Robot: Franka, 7 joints.
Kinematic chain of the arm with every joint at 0, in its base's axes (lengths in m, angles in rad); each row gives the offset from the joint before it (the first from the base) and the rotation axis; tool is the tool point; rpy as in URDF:
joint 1: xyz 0 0 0.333 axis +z
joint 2: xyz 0 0 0 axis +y
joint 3: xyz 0 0 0.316 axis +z
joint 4: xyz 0.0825 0 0 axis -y
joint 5: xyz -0.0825 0 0.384 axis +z
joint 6: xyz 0 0 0 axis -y
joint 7: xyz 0.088 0 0 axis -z
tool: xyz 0 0 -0.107 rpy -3.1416 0 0
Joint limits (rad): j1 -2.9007..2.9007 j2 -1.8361..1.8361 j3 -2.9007..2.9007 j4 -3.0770..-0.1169 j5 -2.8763..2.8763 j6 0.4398..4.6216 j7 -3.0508..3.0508
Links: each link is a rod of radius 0.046 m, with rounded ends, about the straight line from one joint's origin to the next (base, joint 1, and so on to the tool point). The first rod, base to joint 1, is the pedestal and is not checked.
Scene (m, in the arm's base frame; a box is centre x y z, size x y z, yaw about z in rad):
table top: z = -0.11
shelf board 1: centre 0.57 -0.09 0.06 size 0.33 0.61 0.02 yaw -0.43
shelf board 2: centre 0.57 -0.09 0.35 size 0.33 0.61 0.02 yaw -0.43
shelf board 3: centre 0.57 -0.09 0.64 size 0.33 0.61 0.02 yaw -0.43
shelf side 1: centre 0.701 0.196 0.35 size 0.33 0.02 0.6 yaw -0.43
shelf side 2: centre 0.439 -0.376 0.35 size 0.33 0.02 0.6 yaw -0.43
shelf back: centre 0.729 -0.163 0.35 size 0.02 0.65 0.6 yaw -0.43
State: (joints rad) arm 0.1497 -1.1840 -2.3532 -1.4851 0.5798 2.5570 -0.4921
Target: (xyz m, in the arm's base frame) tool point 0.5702 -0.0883 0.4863
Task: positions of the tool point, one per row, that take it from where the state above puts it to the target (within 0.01 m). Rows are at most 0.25 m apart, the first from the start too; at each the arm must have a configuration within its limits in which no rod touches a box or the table.
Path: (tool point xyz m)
1: -0.3093 -0.5046 0.0288
2: -0.1238 -0.4739 0.0425
3: -0.0005 -0.4222 0.1170
4: 0.0526 -0.3635 0.2049
5: 0.0558 -0.3041 0.2717
6: 0.0368 -0.2415 0.3073
7: 0.1130 -0.2141 0.3970
8: 0.1833 -0.1306 0.4497
9: 0.2315 -0.0342 0.4669
10: 0.2617 0.0532 0.4863
11: 0.4370 -0.0024 0.4698
12: 0.5702 -0.0883 0.4863

